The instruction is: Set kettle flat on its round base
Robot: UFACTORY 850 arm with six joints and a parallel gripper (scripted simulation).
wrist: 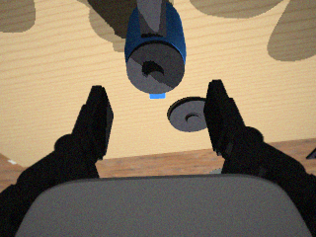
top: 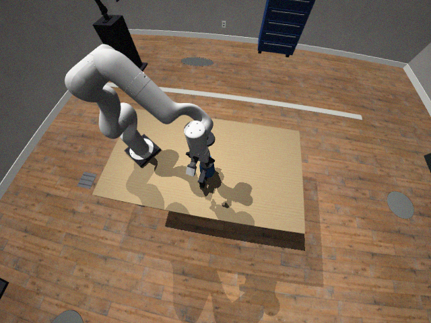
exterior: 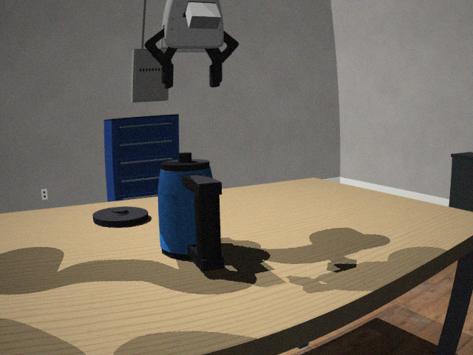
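Right now my hand is 1 cm short of the blue kettle, 3 cm to the right of it and 22 cm above it. From my hand the other things lie so: round kettle base (8 cm behind, 34 cm to the left, 29 cm below).
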